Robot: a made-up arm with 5 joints.
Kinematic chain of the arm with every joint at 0, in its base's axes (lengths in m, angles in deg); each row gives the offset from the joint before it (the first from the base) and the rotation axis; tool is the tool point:
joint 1: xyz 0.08 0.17 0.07 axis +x
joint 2: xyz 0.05 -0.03 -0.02 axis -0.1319 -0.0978 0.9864
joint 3: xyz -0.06 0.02 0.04 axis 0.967 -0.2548 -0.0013
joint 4: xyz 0 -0.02 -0.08 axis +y
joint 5: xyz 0.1 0.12 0 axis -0.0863 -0.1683 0.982
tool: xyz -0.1 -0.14 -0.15
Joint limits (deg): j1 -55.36..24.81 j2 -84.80..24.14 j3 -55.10..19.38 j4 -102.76..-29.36 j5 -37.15..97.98
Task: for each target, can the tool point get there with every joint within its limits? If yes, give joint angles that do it. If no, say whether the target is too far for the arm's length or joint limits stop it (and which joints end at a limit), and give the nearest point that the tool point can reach.
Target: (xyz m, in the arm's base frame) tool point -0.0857 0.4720 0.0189
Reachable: no: joint limits stop it (at a limit: joint 1, joint 2, joint 3, joint 4, joint 5) | nearest point -0.0124 0.3194 -0.0175 | short by 0.173 m
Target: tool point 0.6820 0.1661 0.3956
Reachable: no: too far | nearest point 0.3533 0.1358 0.1977 | short by 0.385 m
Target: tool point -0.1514 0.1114 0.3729
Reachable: no: joint limits stop it (at a limit: joint 2, joint 3, joint 4) | nearest point 0.0621 0.1314 0.2695 | short by 0.238 m
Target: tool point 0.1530 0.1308 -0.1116
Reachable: yes | joints -4.58 -33.60 2.45 -44.22 -9.00
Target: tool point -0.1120 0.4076 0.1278
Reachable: no: joint limits stop it (at a limit: joint 2, joint 4, joint 5) | nearest point 0.0645 0.3733 0.1195 | short by 0.180 m
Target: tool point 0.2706 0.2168 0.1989
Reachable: yes | joints -31.54 -0.42 -1.21 -70.76 79.60
